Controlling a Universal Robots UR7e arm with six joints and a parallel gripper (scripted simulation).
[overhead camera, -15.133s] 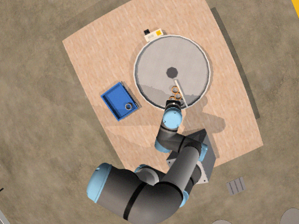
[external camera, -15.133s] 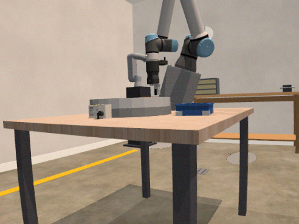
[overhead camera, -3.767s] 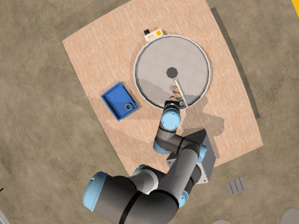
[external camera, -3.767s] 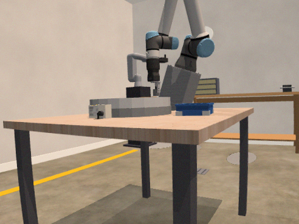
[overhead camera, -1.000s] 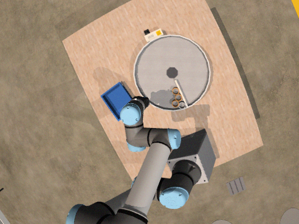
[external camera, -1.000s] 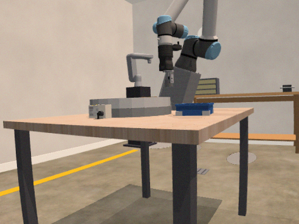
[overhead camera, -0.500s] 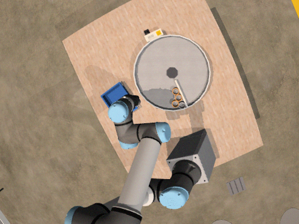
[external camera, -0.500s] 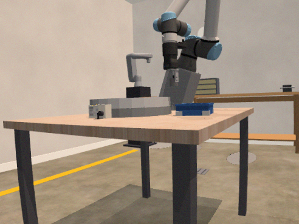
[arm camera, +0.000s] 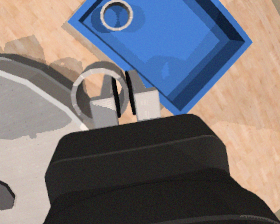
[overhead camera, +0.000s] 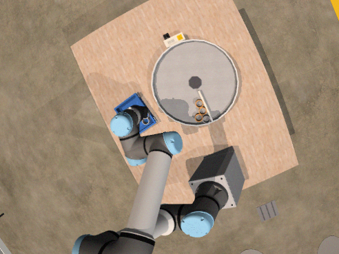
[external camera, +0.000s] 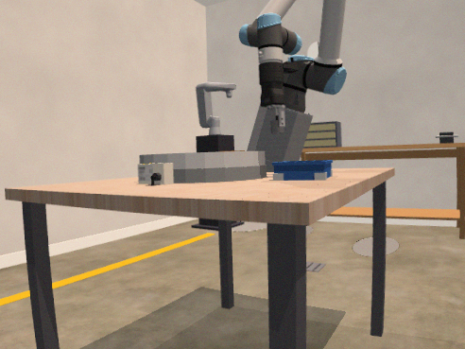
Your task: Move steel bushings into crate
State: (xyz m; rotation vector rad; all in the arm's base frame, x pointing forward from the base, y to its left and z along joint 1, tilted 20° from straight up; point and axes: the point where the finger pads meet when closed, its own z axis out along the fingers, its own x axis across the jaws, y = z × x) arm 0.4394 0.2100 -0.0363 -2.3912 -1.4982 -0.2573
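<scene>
Right now the blue crate is 15 cm below my hand and 8 cm to the left of it. The rest, counted from my hand: grey turntable 28 cm to the right, 12 cm below, 4 cm ahead.
</scene>
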